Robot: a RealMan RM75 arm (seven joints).
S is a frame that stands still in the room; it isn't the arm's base.
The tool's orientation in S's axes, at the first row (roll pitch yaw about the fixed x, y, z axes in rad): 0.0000 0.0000 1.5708
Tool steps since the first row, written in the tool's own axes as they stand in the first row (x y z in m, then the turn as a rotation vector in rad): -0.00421 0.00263 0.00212 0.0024 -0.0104 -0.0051; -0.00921 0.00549 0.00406 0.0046 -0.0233 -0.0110; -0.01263 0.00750 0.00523 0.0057 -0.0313 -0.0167; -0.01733 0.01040 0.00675 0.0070 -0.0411 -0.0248; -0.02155 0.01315 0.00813 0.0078 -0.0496 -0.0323; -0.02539 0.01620 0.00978 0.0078 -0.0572 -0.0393; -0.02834 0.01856 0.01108 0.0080 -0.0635 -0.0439; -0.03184 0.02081 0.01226 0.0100 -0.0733 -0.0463
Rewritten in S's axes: -0.00263 -0.00421 0.00212 0.0104 0.0024 -0.0051; -0.00549 -0.00921 0.00406 0.0233 0.0046 -0.0110; -0.00750 -0.01263 0.00523 0.0313 0.0057 -0.0167; -0.01040 -0.01733 0.00675 0.0411 0.0070 -0.0248; -0.01315 -0.02155 0.00813 0.0496 0.0078 -0.0323; -0.01620 -0.02539 0.00978 0.0572 0.0078 -0.0393; -0.01856 -0.02834 0.01108 0.0635 0.0080 -0.0439; -0.02081 -0.03184 0.01226 0.0733 0.0100 -0.0463
